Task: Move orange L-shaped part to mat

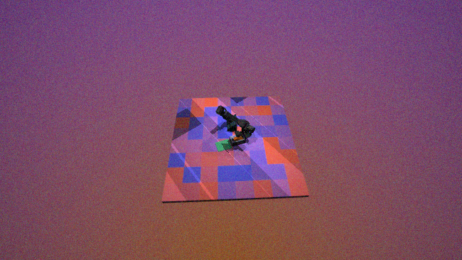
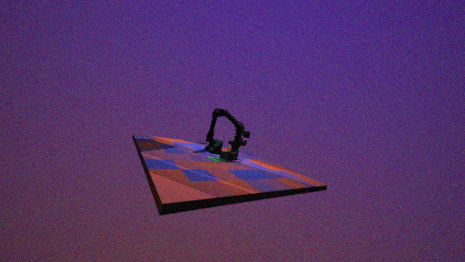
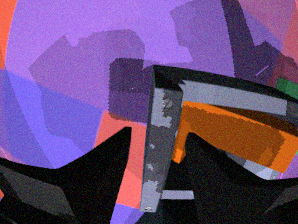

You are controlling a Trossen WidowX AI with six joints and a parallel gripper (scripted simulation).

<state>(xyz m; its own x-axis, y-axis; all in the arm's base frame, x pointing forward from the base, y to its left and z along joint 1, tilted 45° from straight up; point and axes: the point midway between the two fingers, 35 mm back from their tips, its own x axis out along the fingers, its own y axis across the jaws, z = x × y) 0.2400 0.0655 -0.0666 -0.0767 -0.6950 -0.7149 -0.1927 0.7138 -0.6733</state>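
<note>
Right now my gripper tip is 50 mm to the left of the orange L-shaped part and 20 mm above it. From my gripper tip the other things lie so: green mat 220 mm to the right, 80 mm below, 40 mm ahead.
</note>
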